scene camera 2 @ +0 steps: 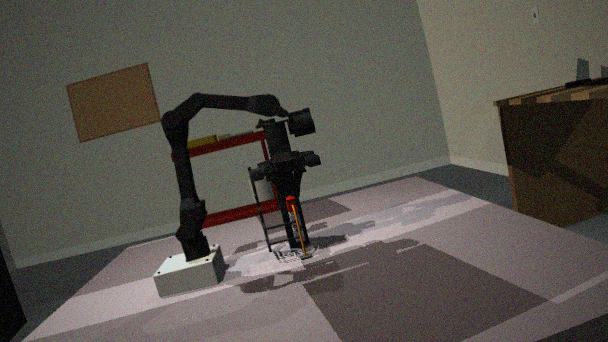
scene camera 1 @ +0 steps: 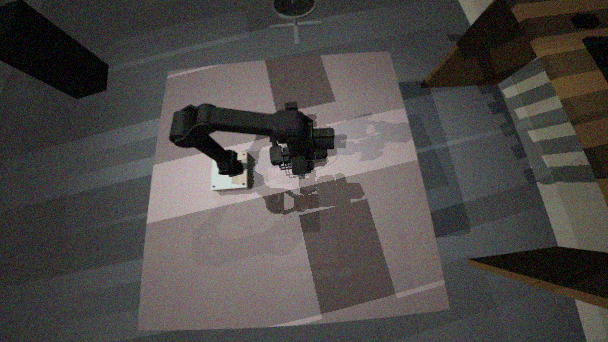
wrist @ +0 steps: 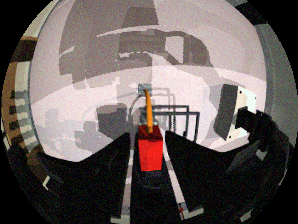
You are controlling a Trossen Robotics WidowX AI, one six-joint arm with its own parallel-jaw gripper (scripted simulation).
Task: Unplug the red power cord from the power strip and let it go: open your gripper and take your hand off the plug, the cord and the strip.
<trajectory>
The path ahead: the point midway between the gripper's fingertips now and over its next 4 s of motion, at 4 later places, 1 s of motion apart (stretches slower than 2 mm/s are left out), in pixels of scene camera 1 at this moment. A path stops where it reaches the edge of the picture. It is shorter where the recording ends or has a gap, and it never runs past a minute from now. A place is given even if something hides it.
The gripper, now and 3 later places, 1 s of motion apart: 299,159; 298,156; 299,166; 301,184
</trajectory>
